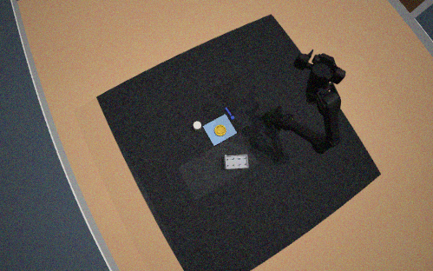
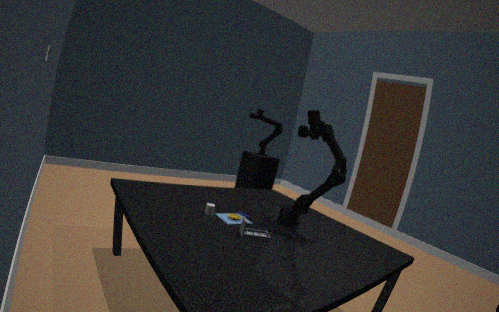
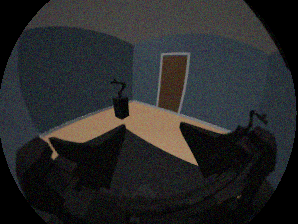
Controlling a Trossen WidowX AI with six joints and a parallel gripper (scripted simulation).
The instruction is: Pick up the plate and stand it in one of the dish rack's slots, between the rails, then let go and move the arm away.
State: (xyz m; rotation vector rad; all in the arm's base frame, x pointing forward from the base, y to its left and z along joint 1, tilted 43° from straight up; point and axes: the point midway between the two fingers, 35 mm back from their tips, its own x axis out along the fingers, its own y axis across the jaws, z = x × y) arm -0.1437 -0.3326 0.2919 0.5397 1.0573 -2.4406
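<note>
Right now the plate is 420 mm ahead of my gripper tip, 60 mm to the right of it and 490 mm below it. Also, from my gripper tip: dish rack: 450 mm ahead, 140 mm to the left, 480 mm below; then small white cylinder: 510 mm ahead, 150 mm to the right, 480 mm below.
</note>
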